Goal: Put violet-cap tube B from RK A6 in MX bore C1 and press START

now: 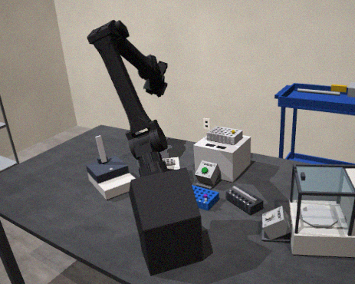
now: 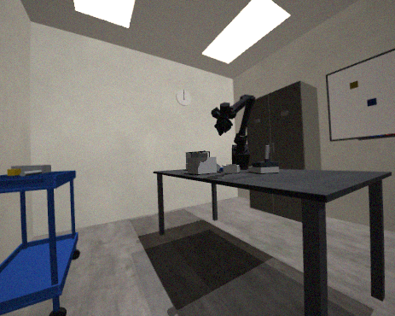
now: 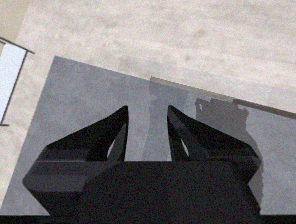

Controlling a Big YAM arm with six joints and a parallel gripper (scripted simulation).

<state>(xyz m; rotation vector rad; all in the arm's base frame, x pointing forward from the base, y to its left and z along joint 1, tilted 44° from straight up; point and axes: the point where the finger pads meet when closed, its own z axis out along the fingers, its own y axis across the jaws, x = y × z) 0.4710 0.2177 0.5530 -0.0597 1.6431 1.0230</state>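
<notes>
My gripper is now 36 cm past the tube B, 53 cm to the left of it and 24 cm above it. Round my hand: blue rack RK (34 cm behind, 48 cm to the right, 25 cm below); dry block DB (27 cm behind, 27 cm to the right, 24 cm below); dark magnet block MG (27 cm behind, 64 cm to the right, 25 cm below).
</notes>
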